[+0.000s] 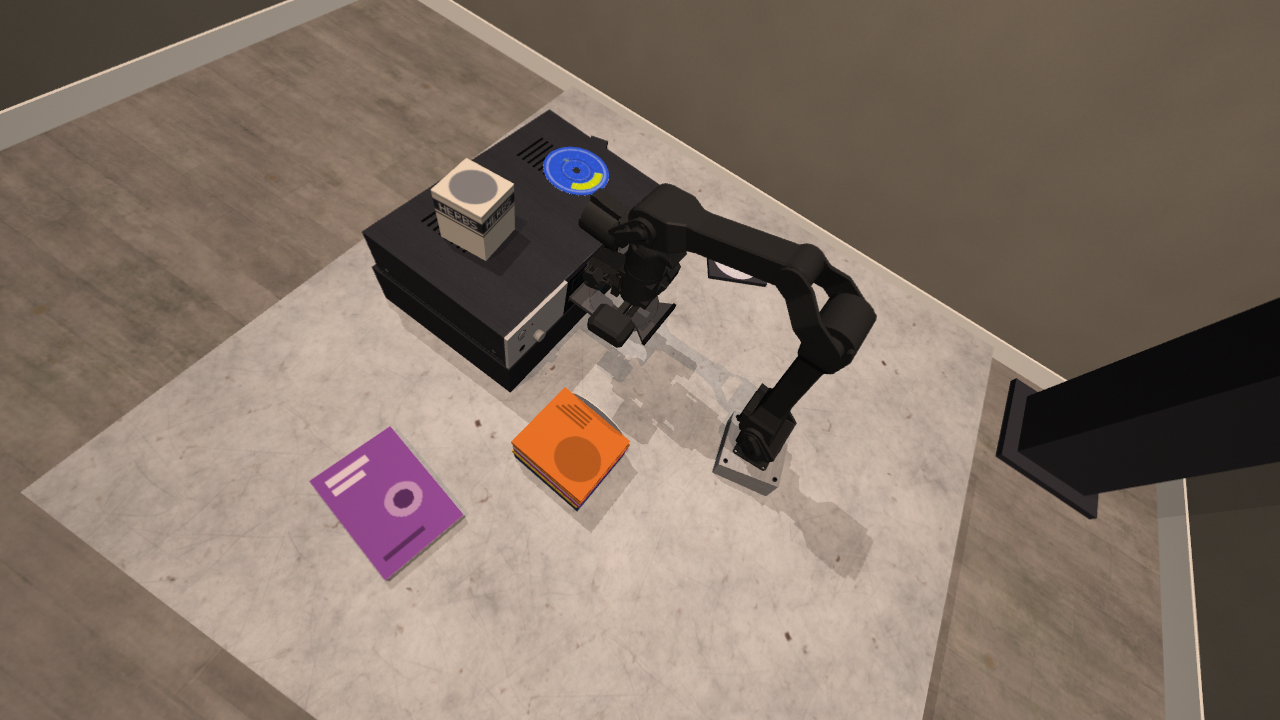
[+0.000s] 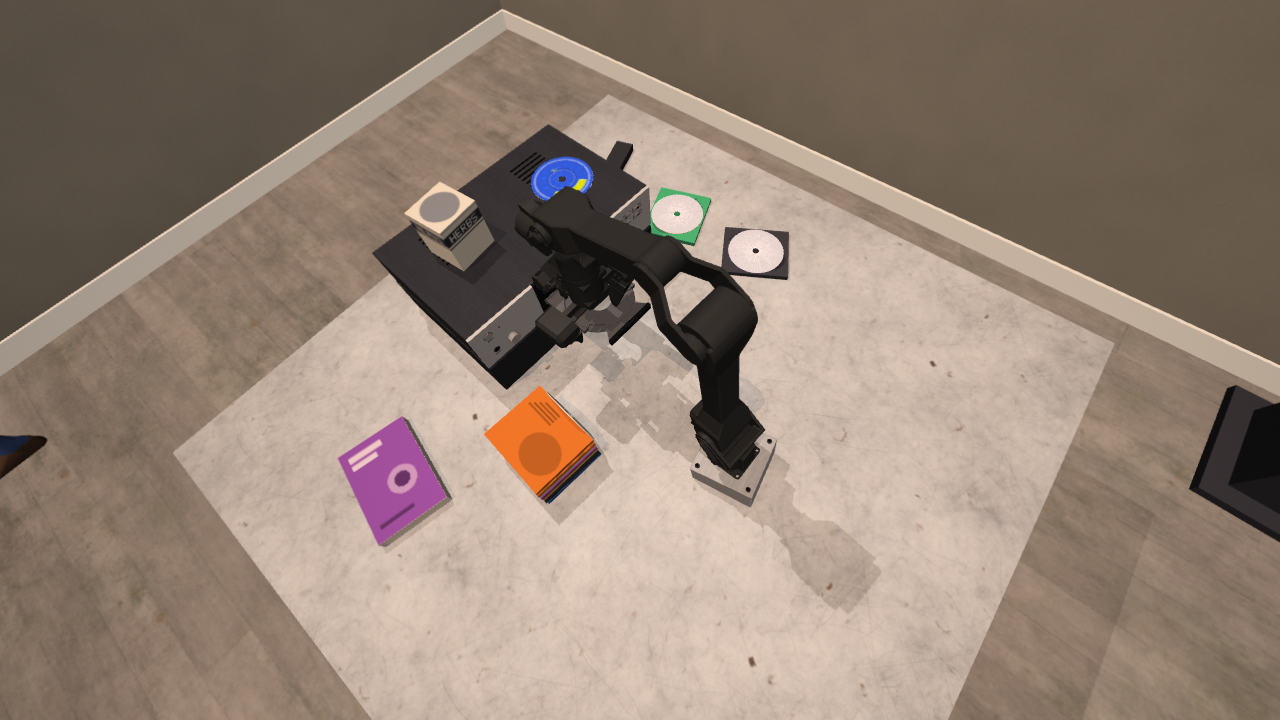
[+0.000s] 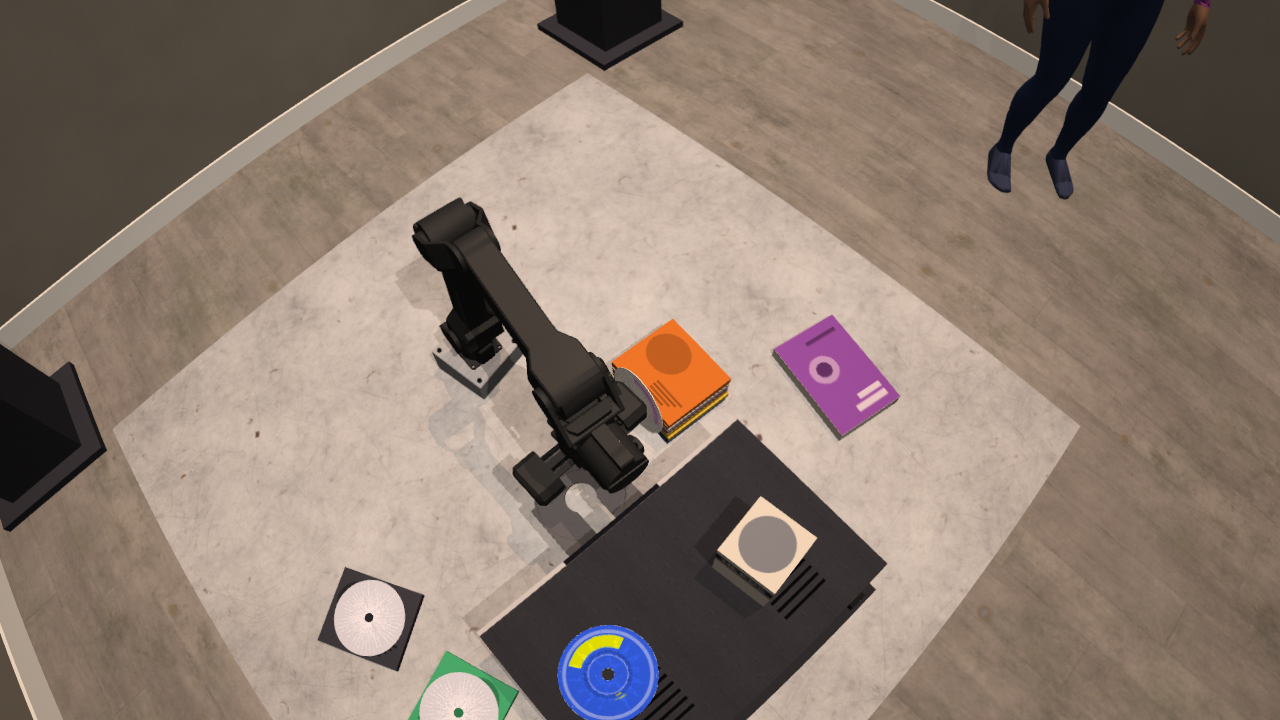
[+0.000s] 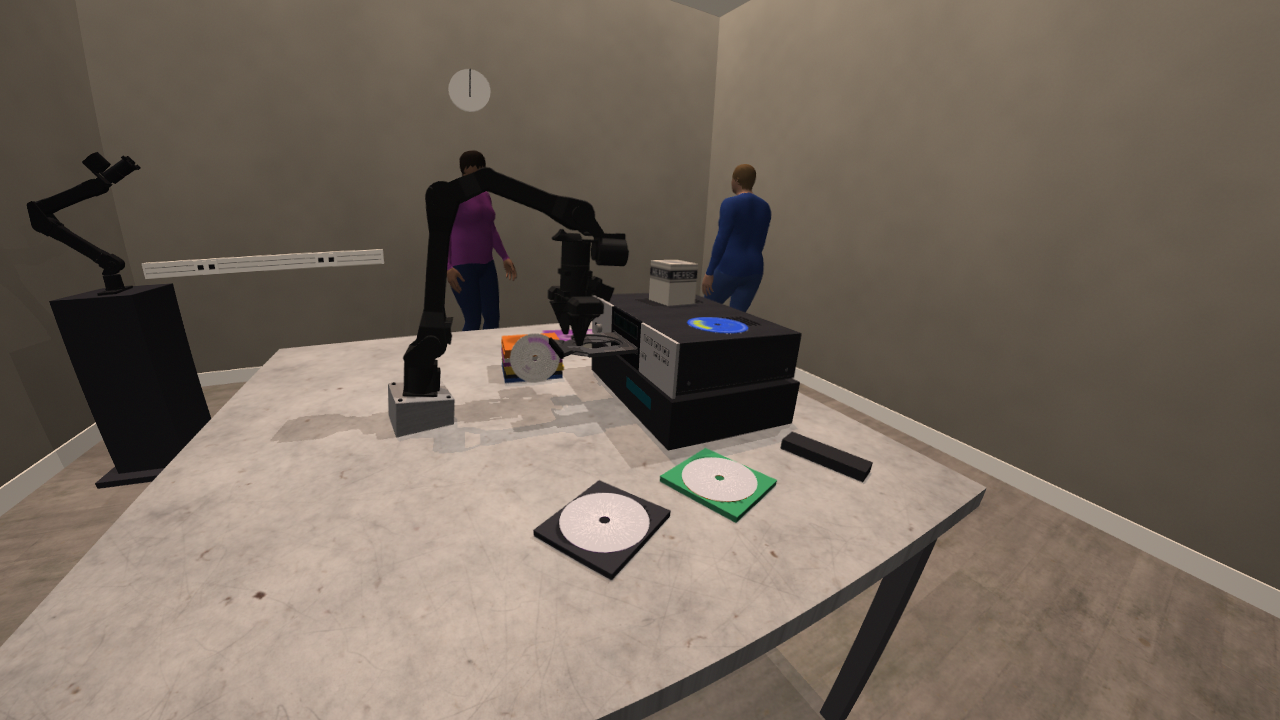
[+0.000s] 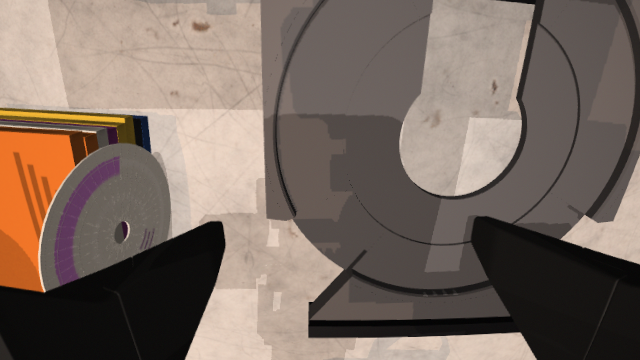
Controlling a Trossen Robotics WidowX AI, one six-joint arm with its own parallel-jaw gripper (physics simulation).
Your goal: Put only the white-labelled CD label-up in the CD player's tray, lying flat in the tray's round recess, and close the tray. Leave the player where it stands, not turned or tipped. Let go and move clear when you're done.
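Places are measured from the arm's base along level axes (x left, y ahead, z down), in metres.
Where they show: gripper, fingertip midpoint: (image 2: 597, 322) (image 4: 572, 339) (image 5: 349, 231); arm's base at its link origin: (image 1: 755, 447) (image 2: 733, 453) (image 3: 476, 345) (image 4: 420, 390).
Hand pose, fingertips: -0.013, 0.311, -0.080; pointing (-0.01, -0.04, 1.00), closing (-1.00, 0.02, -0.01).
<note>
Each offset is from my fingertips to the top centre of the thing, as dx, dy, dz. "spot": to the spot under its first point.
The black CD player (image 1: 537, 277) (image 3: 662, 582) (image 4: 742, 362) stands on a lower black unit. Its tray @(spot: -0.006, +0.020, +0.003) (image 5: 370, 175) is out, its round recess empty. My gripper (image 5: 349, 231) (image 1: 637, 319) is open and empty, above the tray's outer end. A whitish CD @(-0.400, -0.079, +0.129) (image 2: 769, 259) (image 3: 368, 595) (image 4: 581, 519) lies flat on a black case. Another whitish CD @(-0.377, +0.124, +0.129) (image 2: 664, 214) (image 3: 465, 691) (image 4: 735, 486) lies flat on a green case. Both show pale, streaked faces; which has the white label is hard to tell. A blue CD @(-0.168, +0.242, -0.060) (image 1: 563, 165) (image 3: 586, 680) lies on the player.
A grey-and-purple CD @(+0.142, -0.050, +0.022) (image 5: 97, 235) (image 4: 523, 358) leans against the orange-topped stack @(+0.208, -0.044, +0.058) (image 1: 559, 438) (image 3: 702, 376). A herbs box @(+0.058, +0.267, -0.154) (image 1: 487, 237) (image 3: 733, 541) stands on the player. A purple book @(+0.428, +0.131, +0.117) (image 1: 358, 501) (image 3: 850, 358) lies beyond the stack. A black bar @(-0.400, +0.347, +0.121) (image 4: 825, 455) lies beside the player.
</note>
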